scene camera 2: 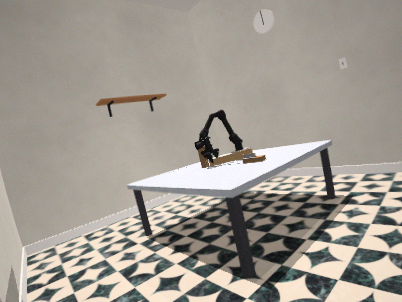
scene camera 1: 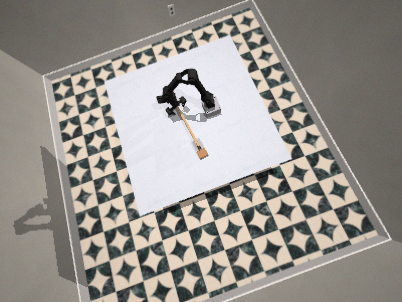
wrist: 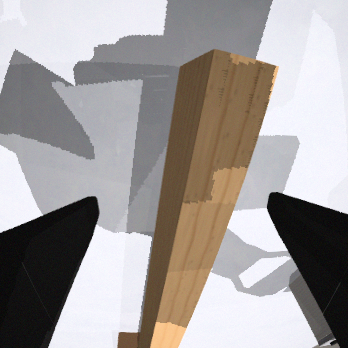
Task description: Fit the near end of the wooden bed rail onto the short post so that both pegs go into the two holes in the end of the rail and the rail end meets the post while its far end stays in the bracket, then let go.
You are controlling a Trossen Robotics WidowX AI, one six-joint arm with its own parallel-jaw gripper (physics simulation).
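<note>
Looking through the wrist camera, I see a wooden bed rail [wrist: 221, 98] and, in the same view, my gripper [wrist: 184, 202].
</note>
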